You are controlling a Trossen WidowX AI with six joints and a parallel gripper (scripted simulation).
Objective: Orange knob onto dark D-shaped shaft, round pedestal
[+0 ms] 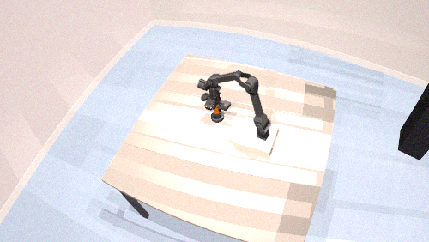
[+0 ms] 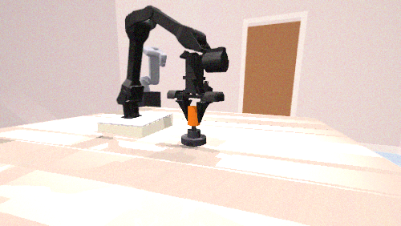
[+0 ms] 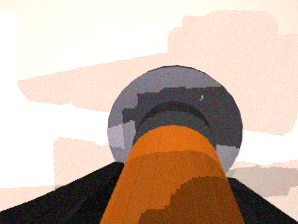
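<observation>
My gripper tip is now 20 mm below the orange knob. Round my gripper tip: pedestal: 40 mm below.
</observation>
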